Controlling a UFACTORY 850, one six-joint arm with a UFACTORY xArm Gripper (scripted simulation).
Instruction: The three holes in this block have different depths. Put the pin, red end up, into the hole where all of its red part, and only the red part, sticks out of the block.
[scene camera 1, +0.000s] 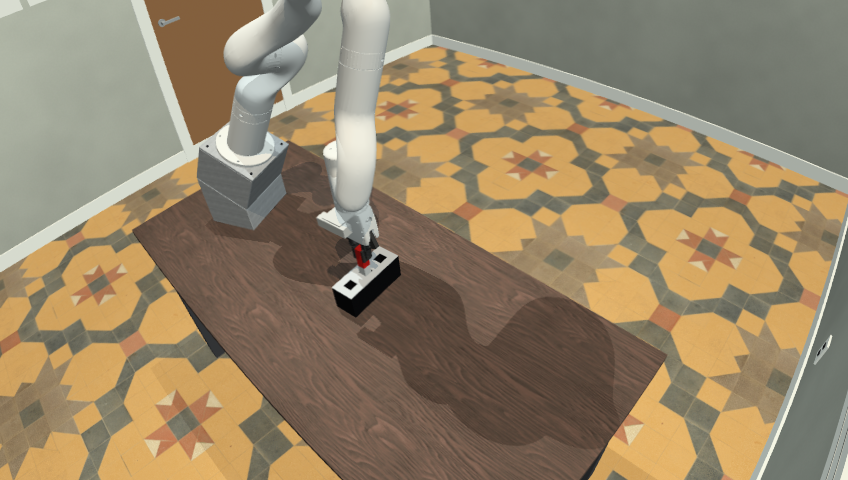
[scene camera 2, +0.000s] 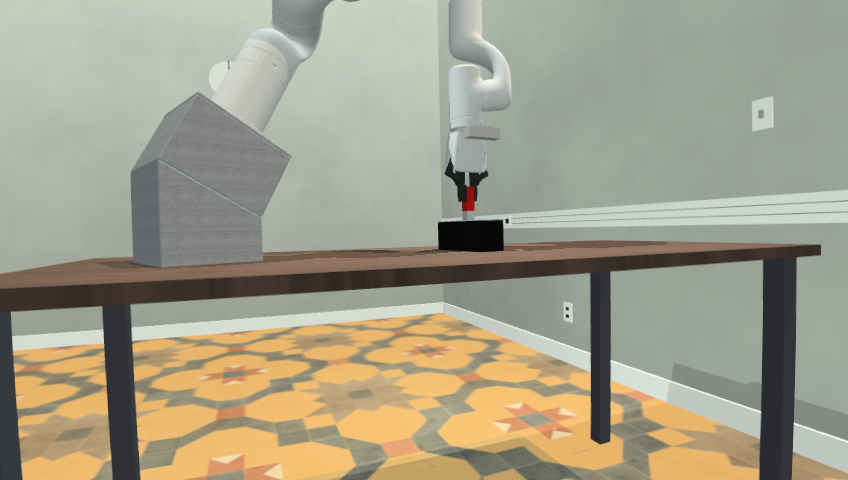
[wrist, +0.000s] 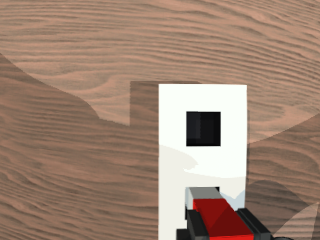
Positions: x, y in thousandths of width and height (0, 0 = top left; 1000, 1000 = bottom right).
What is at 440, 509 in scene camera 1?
My gripper.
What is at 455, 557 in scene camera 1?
A black block.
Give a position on a black block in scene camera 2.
552, 491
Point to my gripper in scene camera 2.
551, 420
